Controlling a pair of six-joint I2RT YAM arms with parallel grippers.
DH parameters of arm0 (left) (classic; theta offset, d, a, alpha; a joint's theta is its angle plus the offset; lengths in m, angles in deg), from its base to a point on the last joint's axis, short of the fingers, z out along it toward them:
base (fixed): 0 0 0 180
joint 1: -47.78 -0.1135 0.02 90
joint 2: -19.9 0 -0.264 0
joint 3: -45.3 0 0.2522 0
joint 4: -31.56 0 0.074 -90
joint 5: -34.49 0 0 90
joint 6: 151.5 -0.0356 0 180
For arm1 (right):
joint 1: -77.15 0.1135 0.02 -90
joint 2: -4.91 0 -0.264 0
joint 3: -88.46 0 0.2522 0
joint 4: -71.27 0 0.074 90
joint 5: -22.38 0 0 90
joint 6: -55.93 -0.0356 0 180
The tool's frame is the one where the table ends.
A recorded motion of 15 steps. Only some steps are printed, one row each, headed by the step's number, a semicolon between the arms.
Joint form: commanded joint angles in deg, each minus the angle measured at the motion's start. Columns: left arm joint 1, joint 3, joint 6, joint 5, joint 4, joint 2; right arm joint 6, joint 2, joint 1, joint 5, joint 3, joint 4.
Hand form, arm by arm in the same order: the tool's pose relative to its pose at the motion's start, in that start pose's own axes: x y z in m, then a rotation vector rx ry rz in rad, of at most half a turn. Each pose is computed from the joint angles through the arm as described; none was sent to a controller.
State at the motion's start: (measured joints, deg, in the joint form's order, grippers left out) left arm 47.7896 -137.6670 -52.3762 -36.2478 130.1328 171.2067; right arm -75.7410 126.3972 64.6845 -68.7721 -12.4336 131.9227
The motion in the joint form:
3: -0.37 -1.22 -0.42 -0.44 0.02 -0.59; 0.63 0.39 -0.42 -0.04 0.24 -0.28
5: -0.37 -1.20 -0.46 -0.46 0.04 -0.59; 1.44 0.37 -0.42 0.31 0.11 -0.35
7: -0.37 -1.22 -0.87 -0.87 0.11 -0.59; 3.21 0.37 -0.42 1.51 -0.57 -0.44
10: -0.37 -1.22 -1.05 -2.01 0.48 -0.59; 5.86 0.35 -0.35 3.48 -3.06 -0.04
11: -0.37 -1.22 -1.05 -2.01 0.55 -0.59; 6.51 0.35 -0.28 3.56 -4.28 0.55
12: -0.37 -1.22 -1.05 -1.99 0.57 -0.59; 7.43 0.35 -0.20 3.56 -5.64 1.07
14: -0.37 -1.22 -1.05 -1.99 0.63 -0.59; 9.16 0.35 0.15 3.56 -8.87 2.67
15: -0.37 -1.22 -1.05 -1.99 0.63 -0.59; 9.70 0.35 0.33 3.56 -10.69 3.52
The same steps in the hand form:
3: -0.0018 -0.0004 -0.0111 -0.0053 -0.0327 0.0119; -0.0015 -0.0027 0.0036 0.0055 0.0035 -0.0039
5: -0.0017 -0.0004 -0.0110 -0.0058 -0.0321 0.0124; -0.0018 -0.0021 0.0030 -0.0017 0.0046 -0.0179
7: -0.0017 -0.0001 -0.0111 -0.0131 -0.0323 0.0192; -0.0036 0.0004 0.0004 -0.0264 0.0077 -0.0487
10: -0.0011 0.0007 -0.0111 -0.0337 -0.0293 0.0200; -0.0094 0.0076 -0.0096 -0.0766 -0.0002 -0.0967
11: -0.0010 0.0007 -0.0111 -0.0339 -0.0281 0.0196; -0.0118 0.0103 -0.0145 -0.0847 -0.0082 -0.1094
12: -0.0009 0.0007 -0.0111 -0.0336 -0.0277 0.0195; -0.0145 0.0134 -0.0201 -0.0938 -0.0203 -0.1270
14: -0.0008 0.0007 -0.0111 -0.0337 -0.0268 0.0192; -0.0193 0.0208 -0.0335 -0.1116 -0.0437 -0.1634
15: -0.0008 0.0007 -0.0111 -0.0337 -0.0268 0.0192; -0.0219 0.0247 -0.0413 -0.1221 -0.0574 -0.1760

